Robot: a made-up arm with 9 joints. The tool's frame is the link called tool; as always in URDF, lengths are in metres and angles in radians. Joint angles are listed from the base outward. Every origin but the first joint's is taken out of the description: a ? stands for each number. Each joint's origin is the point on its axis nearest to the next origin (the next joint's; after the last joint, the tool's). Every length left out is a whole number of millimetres.
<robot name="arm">
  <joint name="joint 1" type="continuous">
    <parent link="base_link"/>
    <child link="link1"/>
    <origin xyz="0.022 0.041 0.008" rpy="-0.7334 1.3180 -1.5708"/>
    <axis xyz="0 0 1"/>
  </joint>
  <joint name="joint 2" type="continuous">
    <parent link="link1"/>
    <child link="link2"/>
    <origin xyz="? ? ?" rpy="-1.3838 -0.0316 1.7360"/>
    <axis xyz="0 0 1"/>
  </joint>
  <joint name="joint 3" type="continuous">
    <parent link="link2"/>
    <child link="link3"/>
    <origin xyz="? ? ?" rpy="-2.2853 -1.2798 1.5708"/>
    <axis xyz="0 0 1"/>
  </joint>
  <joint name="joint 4" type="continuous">
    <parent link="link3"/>
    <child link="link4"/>
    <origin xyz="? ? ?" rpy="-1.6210 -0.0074 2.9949"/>
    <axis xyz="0 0 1"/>
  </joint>
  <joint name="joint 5" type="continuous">
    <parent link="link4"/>
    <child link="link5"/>
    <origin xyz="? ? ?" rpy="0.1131 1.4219 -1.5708"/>
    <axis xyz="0 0 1"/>
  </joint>
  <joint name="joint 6" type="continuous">
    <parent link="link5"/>
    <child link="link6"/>
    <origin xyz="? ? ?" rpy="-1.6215 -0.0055 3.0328"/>
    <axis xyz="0 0 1"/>
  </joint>
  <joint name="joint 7" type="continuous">
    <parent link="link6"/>
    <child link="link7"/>
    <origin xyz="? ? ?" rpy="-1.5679 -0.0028 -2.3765"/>
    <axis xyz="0 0 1"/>
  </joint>
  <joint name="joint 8" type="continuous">
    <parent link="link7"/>
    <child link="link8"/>
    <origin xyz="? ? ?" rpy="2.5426 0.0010 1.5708"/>
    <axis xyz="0 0 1"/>
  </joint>
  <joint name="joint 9" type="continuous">
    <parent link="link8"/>
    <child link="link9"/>
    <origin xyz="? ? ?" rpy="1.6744 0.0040 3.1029"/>
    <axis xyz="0 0 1"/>
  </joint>
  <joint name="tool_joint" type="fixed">
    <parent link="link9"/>
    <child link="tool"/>
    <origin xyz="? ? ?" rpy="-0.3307 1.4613 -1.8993"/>
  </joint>
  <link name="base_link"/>
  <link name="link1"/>
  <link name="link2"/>
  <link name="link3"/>
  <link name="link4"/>
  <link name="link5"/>
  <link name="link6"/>
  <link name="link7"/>
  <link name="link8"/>
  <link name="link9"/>
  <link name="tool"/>
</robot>
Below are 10 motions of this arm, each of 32 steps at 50 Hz.
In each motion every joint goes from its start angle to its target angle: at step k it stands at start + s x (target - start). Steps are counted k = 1, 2, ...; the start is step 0. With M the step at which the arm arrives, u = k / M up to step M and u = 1 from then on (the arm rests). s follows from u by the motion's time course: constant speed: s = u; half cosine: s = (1 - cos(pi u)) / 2; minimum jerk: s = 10 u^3 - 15 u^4 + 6 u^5.
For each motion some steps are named. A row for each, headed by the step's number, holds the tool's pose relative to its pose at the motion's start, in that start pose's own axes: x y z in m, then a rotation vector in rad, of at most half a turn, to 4 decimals.
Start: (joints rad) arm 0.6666 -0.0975 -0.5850 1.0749 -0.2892 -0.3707 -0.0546 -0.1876 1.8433
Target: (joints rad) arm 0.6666 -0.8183 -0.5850 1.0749 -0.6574 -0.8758 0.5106 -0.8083 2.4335
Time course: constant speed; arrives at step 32
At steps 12, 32:
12: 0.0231 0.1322 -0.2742 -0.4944 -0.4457 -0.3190
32: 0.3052 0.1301 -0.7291 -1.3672 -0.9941 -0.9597

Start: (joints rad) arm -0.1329 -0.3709 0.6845 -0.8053 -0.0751 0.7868 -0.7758 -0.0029 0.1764
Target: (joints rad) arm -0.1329 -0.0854 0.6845 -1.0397 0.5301 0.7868 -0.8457 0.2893 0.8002
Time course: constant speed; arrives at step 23
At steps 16, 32:
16: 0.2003 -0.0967 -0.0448 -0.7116 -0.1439 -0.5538
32: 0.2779 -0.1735 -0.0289 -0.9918 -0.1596 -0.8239

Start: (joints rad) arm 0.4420 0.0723 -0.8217 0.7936 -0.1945 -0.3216 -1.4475 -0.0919 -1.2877
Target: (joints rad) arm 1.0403 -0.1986 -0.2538 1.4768 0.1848 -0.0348 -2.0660 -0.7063 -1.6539
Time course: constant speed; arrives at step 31
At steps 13, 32:
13: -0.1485 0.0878 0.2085 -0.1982 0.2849 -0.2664
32: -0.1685 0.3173 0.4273 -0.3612 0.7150 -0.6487

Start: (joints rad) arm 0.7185 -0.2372 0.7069 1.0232 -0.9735 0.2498 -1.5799 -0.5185 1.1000
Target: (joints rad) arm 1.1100 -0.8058 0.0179 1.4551 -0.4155 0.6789 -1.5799 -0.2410 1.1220
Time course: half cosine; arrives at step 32
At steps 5, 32:
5: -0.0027 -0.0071 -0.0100 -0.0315 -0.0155 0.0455
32: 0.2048 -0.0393 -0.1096 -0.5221 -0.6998 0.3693

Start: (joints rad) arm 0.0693 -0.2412 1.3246 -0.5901 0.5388 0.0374 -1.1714 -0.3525 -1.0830
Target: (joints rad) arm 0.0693 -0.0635 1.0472 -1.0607 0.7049 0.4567 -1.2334 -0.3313 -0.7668
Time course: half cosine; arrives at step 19
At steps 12, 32:
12: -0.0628 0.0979 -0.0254 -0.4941 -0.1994 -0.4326
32: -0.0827 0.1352 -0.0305 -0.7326 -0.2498 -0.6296

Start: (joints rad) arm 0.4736 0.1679 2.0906 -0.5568 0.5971 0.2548 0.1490 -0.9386 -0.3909
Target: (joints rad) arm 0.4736 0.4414 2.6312 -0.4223 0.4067 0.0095 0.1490 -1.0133 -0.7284
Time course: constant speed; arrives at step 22
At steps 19, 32:
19: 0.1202 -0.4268 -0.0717 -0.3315 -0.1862 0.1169
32: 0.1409 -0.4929 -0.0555 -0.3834 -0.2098 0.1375

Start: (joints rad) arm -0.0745 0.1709 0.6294 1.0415 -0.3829 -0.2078 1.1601 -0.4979 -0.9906
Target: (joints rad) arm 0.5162 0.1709 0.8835 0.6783 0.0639 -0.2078 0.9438 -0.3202 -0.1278
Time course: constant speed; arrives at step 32
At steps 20, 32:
20: -0.0285 -0.0589 0.1301 -0.7969 0.0745 -0.1149
32: -0.0303 -0.0822 0.2163 -1.3038 0.1283 -0.1874

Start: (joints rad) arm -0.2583 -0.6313 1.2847 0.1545 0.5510 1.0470 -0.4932 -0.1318 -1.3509
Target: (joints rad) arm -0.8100 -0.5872 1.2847 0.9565 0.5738 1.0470 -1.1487 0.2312 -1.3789
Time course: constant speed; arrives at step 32
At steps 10, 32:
10: 0.1727 -0.0701 0.0242 -0.0909 -0.2819 0.1186
32: 0.5017 -0.0681 0.2141 -0.2205 -0.7556 0.4439

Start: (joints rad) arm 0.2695 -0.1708 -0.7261 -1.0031 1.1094 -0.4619 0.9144 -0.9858 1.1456
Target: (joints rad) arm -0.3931 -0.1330 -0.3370 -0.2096 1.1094 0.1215 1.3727 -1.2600 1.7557
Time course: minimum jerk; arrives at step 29
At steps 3, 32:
3: -0.0028 -0.0018 -0.0007 -0.0061 -0.0002 0.0088
32: -0.1578 -0.3363 -0.1050 -0.1777 -0.5139 0.9158

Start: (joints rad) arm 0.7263 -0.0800 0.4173 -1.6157 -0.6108 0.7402 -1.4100 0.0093 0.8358
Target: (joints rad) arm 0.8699 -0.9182 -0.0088 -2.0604 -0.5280 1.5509 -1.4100 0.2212 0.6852
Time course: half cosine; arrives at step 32
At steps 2, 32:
2: -0.0041 0.0019 0.0009 0.0009 0.0145 -0.0032
32: -0.4377 0.0647 0.2250 -0.3054 1.5282 -0.1557

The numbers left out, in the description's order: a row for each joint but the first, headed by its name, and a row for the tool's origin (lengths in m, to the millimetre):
joint 2: -0.142 0.066 0.000
joint 3: 0.046 -0.021 0.000
joint 4: 0.035 0.188 0.000
joint 5: -0.241 -0.121 0.000
joint 6: -0.025 0.156 0.000
joint 7: -0.295 0.202 0.000
joint 8: 0.155 0.157 0.000
joint 9: -0.319 0.251 0.000
tool: 0.028 0.030 0.000

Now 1 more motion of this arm.
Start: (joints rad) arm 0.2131 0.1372 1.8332 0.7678 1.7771 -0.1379 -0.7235 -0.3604 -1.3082
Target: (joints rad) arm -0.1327 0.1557 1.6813 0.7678 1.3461 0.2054 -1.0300 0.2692 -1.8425
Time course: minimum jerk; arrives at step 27
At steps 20, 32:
20: 0.1786 0.2376 -0.1434 0.9252 -0.7690 -0.6595
32: 0.2030 0.2477 -0.1433 0.9927 -0.8846 -0.7522

